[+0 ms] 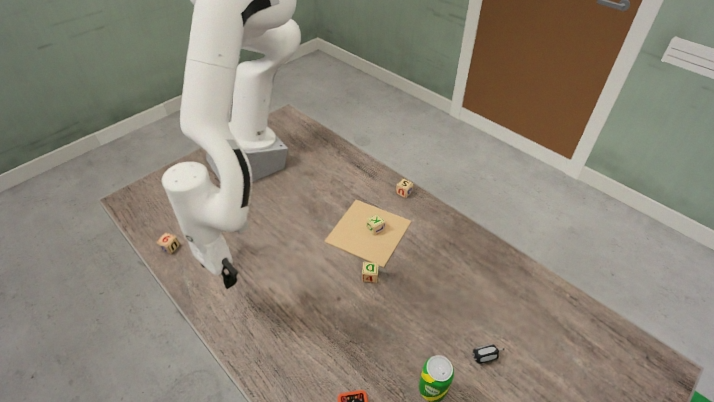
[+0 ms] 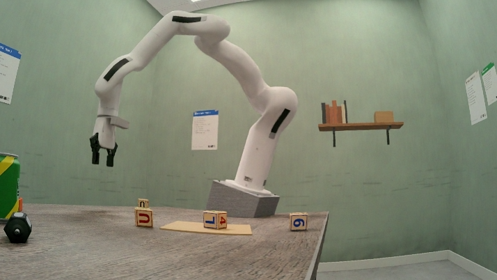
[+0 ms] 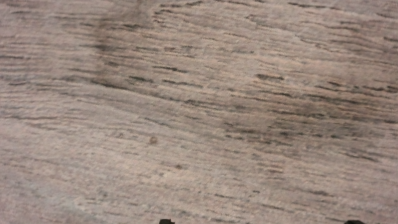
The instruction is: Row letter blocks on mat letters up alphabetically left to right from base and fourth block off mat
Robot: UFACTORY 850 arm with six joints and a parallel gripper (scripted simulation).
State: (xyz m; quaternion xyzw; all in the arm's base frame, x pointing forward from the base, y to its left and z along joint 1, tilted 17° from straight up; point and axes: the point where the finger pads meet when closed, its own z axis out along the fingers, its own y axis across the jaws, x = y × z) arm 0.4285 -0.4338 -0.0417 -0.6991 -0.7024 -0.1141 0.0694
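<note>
My hand is 440 mm to the right of the tan mat, 160 mm above it and 110 mm short of it. The rest, counted from my hand: D block 320 mm to the left, 220 mm ahead, 140 mm below; then orange object 450 mm ahead, 150 mm below, 10 mm to the right; then green can 530 mm ahead, 170 mm to the left, 100 mm below.
</note>
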